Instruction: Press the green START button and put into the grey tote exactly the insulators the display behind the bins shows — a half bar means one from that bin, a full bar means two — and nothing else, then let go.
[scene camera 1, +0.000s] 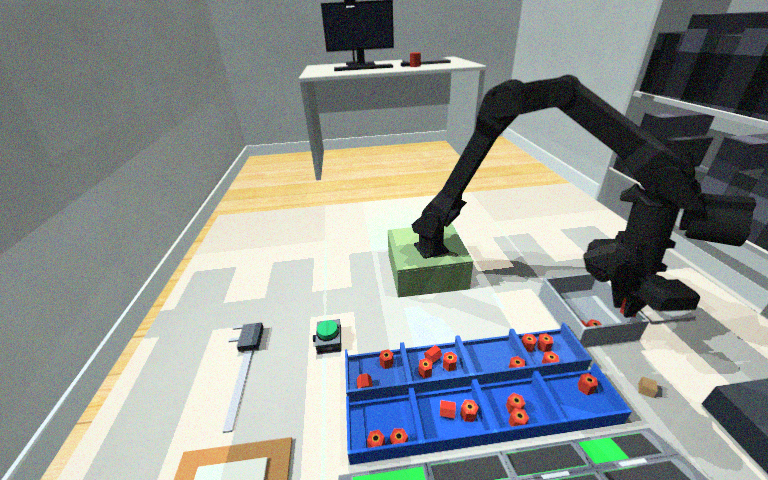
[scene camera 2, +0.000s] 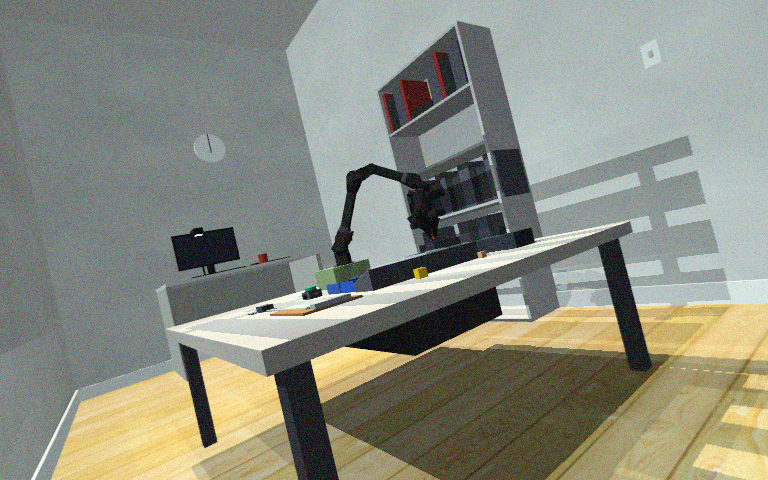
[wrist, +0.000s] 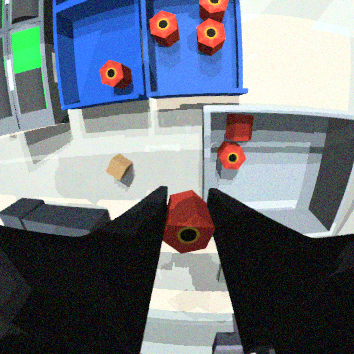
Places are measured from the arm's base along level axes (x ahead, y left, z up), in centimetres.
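Pixels of known places: gripper, fingertip midpoint: (scene camera 1: 622, 312) (scene camera 2: 433, 238) (wrist: 187, 194); arm's base, link origin: (scene camera 1: 431, 248) (scene camera 2: 344, 264).
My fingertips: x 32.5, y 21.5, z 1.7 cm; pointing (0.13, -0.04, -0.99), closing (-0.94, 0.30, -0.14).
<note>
For each thing: its middle in the pictures, then the offset to it from my fingertips. "*": a spot on its surface instead.
- red hexagonal insulator, body centre: (wrist: 186, 219) dy +1.0, dx +0.2, dz +1.0 cm
- grey tote, body centre: (wrist: 274, 172) (scene camera 1: 588, 307) (scene camera 2: 427, 258) dy +3.3, dx -8.1, dz -7.4 cm
- green START button, body centre: (scene camera 1: 328, 333) (scene camera 2: 311, 292) dy -49.4, dx -20.9, dz -8.1 cm
- small tan block, body centre: (wrist: 118, 166) (scene camera 1: 647, 387) dy -0.4, dx +8.9, dz -9.1 cm
- dark box, surface spot: (scene camera 1: 741, 413) * dy +4.5, dx +17.9, dz -5.2 cm
- caliper, body centre: (scene camera 1: 235, 367) (scene camera 2: 267, 309) dy -67.6, dx -19.7, dz -9.2 cm
- orange board, surface spot: (scene camera 1: 280, 458) * dy -60.5, dx -0.7, dz -9.5 cm
- yellow block, body centre: (scene camera 2: 420, 273) dy -42.5, dx +23.0, dz -8.7 cm
My gripper (scene camera 1: 625, 309) (scene camera 2: 433, 234) (wrist: 187, 194) is shut on a red hexagonal insulator (wrist: 190, 215) near the grey tote (scene camera 1: 614, 335) (wrist: 206, 170); in scene camera 1 it overlaps the tote's right part. In the wrist view the tote lies ahead and right, with two red insulators (wrist: 240, 127) (wrist: 232, 156) inside. The blue bins (scene camera 1: 487, 442) (scene camera 2: 339, 287) stand in two rows and hold several insulators, one of them (scene camera 1: 587, 383) (wrist: 112, 73) alone in the near right bin. The display (scene camera 1: 543, 458) (wrist: 29, 90) shows green bars; part is cut off. The green START button (scene camera 1: 326, 329) (scene camera 2: 310, 289) stands left of the bins.
A small tan block (scene camera 1: 648, 387) (scene camera 2: 481, 254) (wrist: 119, 167) lies beside the bins. A dark box (scene camera 1: 741, 413) stands at the right. A caliper (scene camera 1: 250, 336) and an orange board (scene camera 1: 280, 458) lie at the left. A yellow block (scene camera 2: 419, 272) lies near the table (scene camera 2: 396, 305) edge.
</note>
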